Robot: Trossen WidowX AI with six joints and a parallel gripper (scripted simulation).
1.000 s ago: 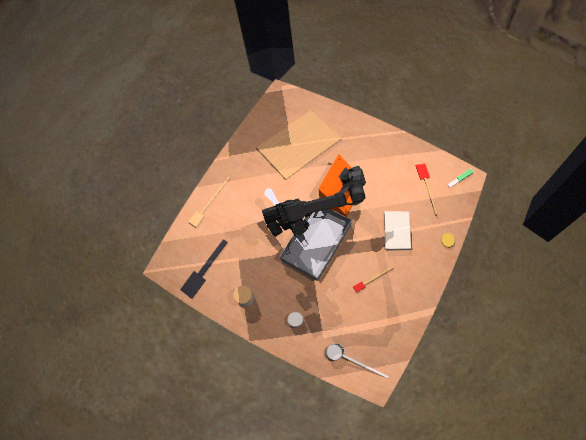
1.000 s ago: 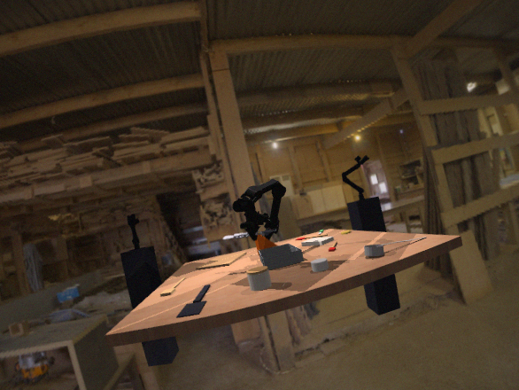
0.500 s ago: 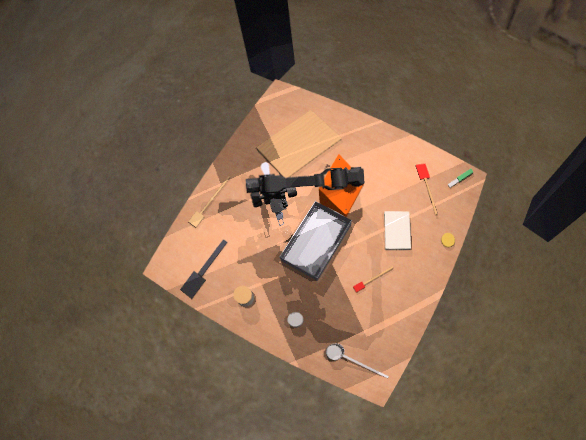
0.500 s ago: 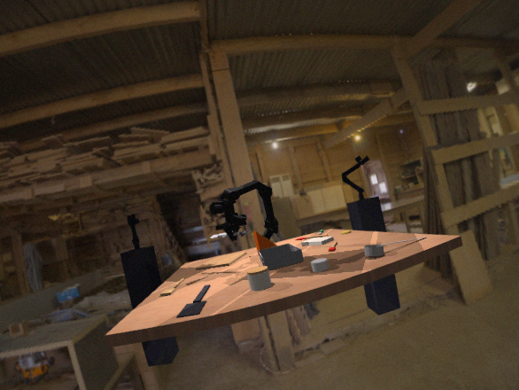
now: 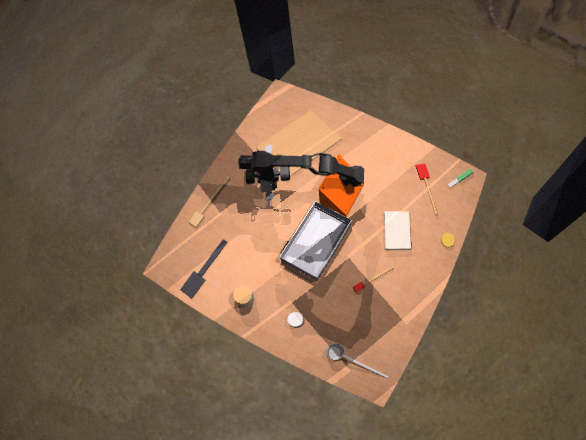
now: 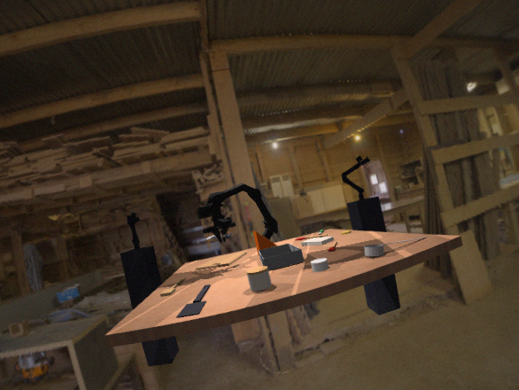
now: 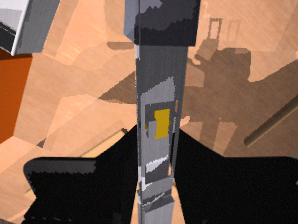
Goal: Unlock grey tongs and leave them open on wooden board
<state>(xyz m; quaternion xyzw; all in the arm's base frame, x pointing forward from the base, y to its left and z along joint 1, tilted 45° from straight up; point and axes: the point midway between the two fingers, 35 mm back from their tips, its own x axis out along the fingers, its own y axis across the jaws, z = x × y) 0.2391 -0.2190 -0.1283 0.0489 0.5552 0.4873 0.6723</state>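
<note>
The wooden board lies 320 mm behind my gripper tip, 70 mm to the right of it and 150 mm below it. From my gripper tip the other things lie so: grey roasting tin: 70 mm ahead, 290 mm to the left, 130 mm below; then black spatula: 480 mm ahead, 70 mm to the right, 150 mm below; then yellow lock piece: 20 mm ahead, 10 mm to the left, 40 mm above.
</note>
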